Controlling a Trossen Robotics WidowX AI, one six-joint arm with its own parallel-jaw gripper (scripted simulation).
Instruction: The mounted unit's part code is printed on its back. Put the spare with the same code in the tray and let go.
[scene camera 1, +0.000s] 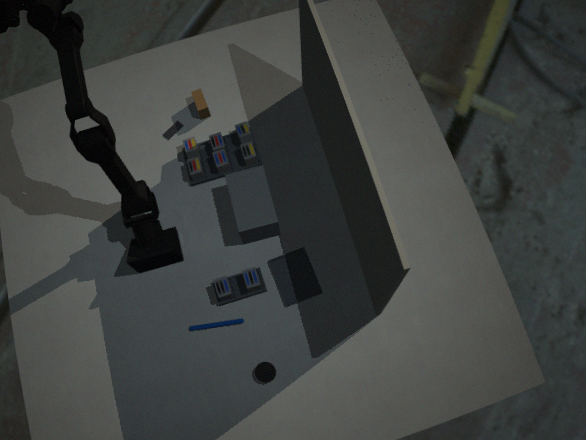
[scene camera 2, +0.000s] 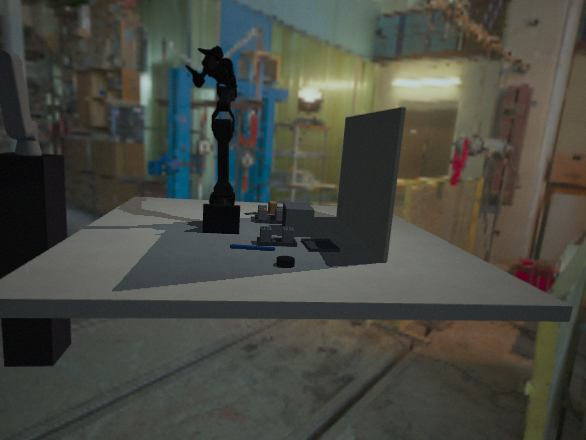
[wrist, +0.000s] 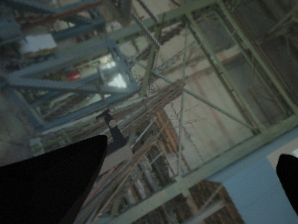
Labels:
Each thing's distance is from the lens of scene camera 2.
my gripper (scene camera 2: 191, 57): 193 cm
grey box (scene camera 2: 300, 216): 145 cm
tall dark panel (scene camera 2: 372, 142): 144 cm

